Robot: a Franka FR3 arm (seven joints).
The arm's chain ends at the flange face. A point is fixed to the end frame.
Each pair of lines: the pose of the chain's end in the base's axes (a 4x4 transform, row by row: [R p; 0 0 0 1], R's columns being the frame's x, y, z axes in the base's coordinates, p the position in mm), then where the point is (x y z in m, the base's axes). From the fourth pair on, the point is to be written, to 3 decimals.
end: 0.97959 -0.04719 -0.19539 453.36; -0.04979 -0.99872 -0.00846 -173.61; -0.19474 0.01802 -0.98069 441.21; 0 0 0 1
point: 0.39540 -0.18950 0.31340
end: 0.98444 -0.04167 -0.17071 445.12; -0.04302 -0.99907 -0.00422 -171.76; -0.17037 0.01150 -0.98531 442.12; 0 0 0 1
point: 0.39047 -0.18728 0.31282
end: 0.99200 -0.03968 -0.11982 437.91; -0.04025 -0.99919 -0.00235 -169.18; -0.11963 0.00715 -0.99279 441.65; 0 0 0 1
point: 0.39002 -0.18454 0.30967
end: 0.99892 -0.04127 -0.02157 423.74; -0.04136 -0.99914 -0.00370 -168.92; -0.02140 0.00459 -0.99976 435.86; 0 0 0 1
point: 0.389 -0.184 0.300
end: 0.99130 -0.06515 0.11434 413.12; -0.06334 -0.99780 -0.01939 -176.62; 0.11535 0.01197 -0.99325 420.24; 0 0 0 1
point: 0.397 -0.194 0.281
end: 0.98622 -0.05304 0.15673 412.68; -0.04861 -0.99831 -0.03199 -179.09; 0.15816 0.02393 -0.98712 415.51; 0 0 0 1
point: 0.403 -0.198 0.276
